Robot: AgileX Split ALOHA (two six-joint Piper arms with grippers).
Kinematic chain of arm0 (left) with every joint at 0, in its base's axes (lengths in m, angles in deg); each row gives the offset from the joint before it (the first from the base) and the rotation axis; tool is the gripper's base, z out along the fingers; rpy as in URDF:
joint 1: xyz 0 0 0.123 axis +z
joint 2: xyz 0 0 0 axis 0.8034 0.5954 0
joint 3: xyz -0.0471 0.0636 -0.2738 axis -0.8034 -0.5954 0
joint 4: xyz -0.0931 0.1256 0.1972 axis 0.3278 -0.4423 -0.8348
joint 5: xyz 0 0 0 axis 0.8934 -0.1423 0.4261
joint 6: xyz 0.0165 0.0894 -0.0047 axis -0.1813 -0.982 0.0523
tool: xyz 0 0 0 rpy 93.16 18.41 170.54
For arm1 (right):
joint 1: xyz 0 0 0.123 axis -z
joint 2: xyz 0 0 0 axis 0.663 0.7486 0
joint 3: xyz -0.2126 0.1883 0.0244 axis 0.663 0.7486 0
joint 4: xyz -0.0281 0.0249 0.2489 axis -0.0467 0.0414 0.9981
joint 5: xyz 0 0 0 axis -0.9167 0.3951 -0.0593
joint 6: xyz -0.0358 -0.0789 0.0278 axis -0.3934 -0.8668 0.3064
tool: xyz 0 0 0 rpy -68.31 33.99 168.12
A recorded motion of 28 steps. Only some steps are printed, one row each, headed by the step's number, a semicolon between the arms.
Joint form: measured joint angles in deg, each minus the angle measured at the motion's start. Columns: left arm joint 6, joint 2, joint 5, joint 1, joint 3, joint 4; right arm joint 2, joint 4, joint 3, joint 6, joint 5, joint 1.
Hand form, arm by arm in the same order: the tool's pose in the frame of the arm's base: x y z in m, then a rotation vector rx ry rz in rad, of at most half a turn. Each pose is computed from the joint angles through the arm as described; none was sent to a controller.
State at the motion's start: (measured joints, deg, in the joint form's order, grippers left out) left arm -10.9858 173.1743 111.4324 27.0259 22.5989 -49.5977; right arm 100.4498 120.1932 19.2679 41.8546 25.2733 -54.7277
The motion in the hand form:
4: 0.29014 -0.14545 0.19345 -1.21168 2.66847 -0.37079; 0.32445 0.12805 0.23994 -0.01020 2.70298 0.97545
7: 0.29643 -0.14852 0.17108 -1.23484 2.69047 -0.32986; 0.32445 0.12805 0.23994 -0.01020 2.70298 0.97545
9: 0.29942 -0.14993 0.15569 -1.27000 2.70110 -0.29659; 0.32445 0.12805 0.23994 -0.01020 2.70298 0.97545
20: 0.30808 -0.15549 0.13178 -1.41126 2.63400 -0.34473; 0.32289 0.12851 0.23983 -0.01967 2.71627 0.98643
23: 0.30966 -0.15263 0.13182 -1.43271 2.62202 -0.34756; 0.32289 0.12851 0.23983 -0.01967 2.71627 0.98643
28: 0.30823 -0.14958 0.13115 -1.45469 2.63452 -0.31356; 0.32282 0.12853 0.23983 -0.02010 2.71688 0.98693
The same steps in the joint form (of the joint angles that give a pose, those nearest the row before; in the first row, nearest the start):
4: 2.32 5.82 -1.72 0.00 0.00 0.00; 0.00 0.00 0.00 0.00 0.00 0.00
7: 2.74 9.87 -3.57 0.00 0.00 0.00; 0.00 0.00 0.00 0.00 0.00 0.00
9: 3.81 12.58 -4.47 0.00 0.00 -0.05; 0.00 0.00 0.00 0.00 0.00 0.00
20: 8.52 16.99 -10.07 0.00 0.00 1.50; 0.00 0.00 0.00 0.00 -1.03 0.00
23: 8.75 16.99 -10.15 0.56 0.00 1.68; 0.00 0.00 0.00 0.00 -1.03 0.00
28: 8.92 16.99 -8.44 0.94 0.00 1.67; 0.00 0.00 0.00 0.00 -1.08 0.00

